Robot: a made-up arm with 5 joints. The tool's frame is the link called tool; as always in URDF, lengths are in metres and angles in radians.
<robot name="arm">
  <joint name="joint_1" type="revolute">
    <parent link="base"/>
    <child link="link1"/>
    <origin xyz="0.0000 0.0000 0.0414" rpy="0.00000 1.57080 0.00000"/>
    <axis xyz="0 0 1"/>
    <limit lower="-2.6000" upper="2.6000"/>
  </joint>
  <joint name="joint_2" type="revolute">
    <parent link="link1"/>
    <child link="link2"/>
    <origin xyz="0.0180 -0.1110 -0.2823" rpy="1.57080 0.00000 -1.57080"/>
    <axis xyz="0 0 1"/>
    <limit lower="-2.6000" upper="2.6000"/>
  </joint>
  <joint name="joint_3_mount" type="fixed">
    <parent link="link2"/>
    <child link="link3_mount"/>
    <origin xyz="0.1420 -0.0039 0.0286" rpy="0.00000 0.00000 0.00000"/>
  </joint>
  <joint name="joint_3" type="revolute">
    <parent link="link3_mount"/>
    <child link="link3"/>
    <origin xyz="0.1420 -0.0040 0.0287" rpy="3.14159 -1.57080 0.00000"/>
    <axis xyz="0 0 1"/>
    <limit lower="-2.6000" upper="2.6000"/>
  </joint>
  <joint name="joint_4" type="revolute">
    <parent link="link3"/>
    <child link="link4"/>
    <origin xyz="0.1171 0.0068 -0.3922" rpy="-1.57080 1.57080 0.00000"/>
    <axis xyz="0 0 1"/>
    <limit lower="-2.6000" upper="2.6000"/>
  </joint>
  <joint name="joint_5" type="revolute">
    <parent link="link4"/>
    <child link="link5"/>
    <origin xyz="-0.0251 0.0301 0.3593" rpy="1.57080 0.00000 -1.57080"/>
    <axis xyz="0 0 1"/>
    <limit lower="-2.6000" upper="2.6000"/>
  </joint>
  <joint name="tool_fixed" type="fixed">
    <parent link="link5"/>
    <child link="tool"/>
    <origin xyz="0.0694 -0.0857 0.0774" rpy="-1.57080 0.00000 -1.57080"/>
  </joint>
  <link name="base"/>
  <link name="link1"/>
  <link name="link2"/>
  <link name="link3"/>
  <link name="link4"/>
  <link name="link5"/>
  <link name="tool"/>
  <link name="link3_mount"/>
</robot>
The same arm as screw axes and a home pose.
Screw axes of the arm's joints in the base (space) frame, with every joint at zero. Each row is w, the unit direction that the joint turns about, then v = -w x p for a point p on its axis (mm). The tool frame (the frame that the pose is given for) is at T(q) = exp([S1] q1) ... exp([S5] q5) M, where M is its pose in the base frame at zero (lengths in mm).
S1: w 1 0 0 v 0 41.4 0
S2: w 0 0 1 v -111 282.3 0
S3: w 0 -1 0 v 80.7 0 290.2
S4: w -1 0 0 v 0 -197.8 -2.8
S5: w 0 -1 0 v 167.7 0 656.3
M: xyz -570.6 -105.3 237.1 (mm) quaternion w x y z 1 -0.000006 0 0.000001
Joint limits (rad, base to tool): -2.6..2.6 -2.6..2.6 -2.6..2.6 -2.6..2.6 -2.6..2.6

